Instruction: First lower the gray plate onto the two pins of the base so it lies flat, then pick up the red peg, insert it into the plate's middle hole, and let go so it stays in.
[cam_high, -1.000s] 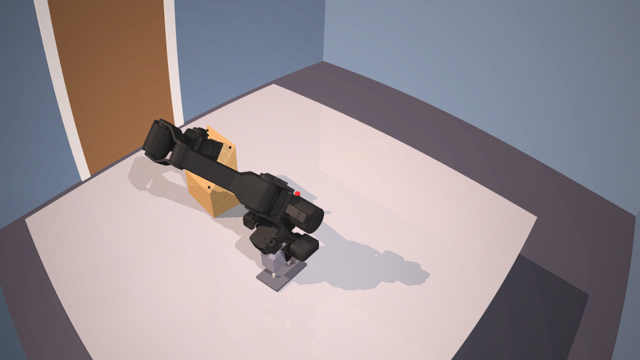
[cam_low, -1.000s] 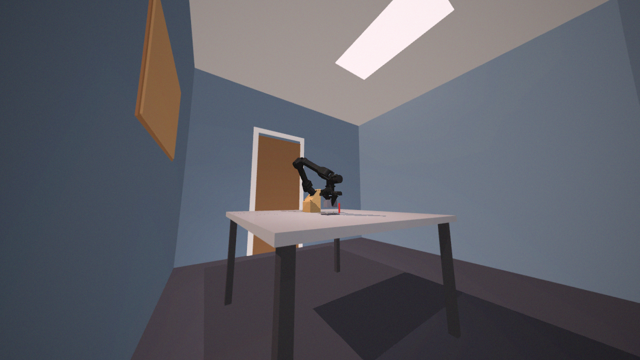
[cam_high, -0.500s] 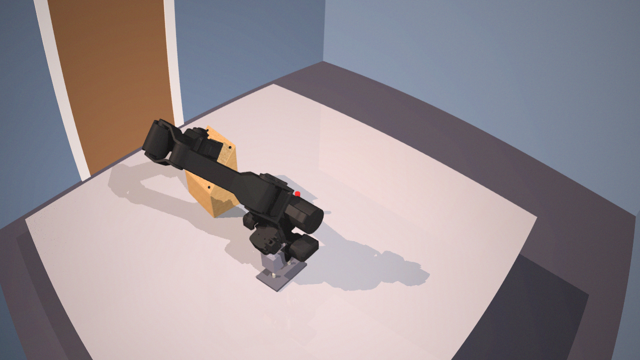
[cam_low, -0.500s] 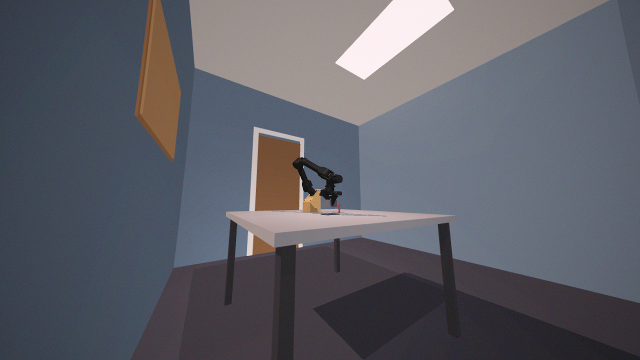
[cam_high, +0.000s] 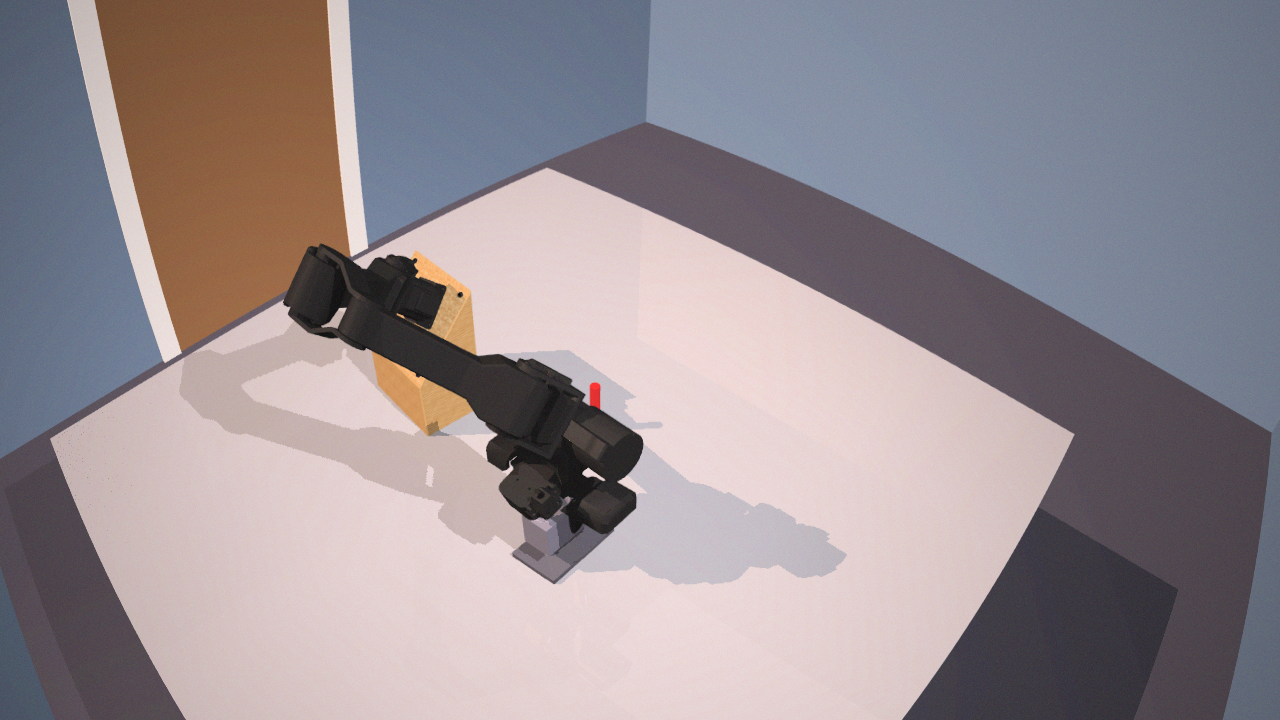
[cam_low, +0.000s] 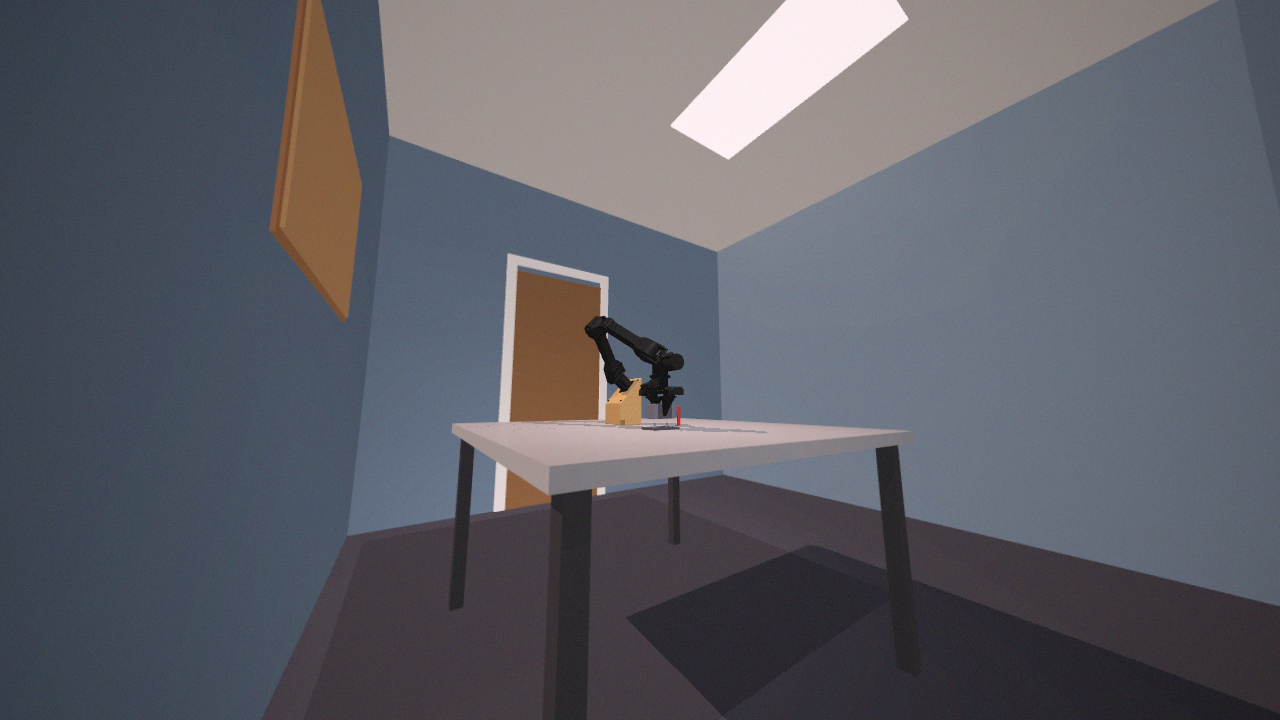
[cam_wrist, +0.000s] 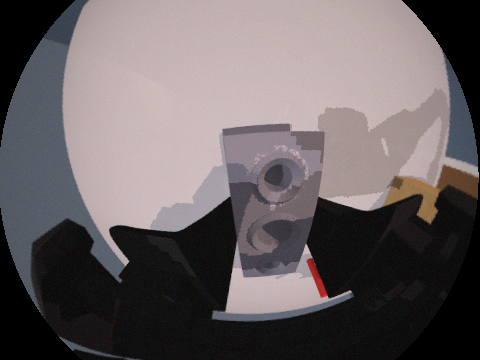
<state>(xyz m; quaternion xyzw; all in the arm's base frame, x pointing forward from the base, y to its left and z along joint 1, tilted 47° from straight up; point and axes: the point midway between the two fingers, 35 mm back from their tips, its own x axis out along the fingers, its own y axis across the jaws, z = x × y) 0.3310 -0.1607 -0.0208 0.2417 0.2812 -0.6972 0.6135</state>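
Now: gripper tip 4 cm above the dark gray base. From my gripper tip the other things lie so: red peg (20 cm to the left, 11 cm behind, 1 cm below); gray plate (3 cm above).
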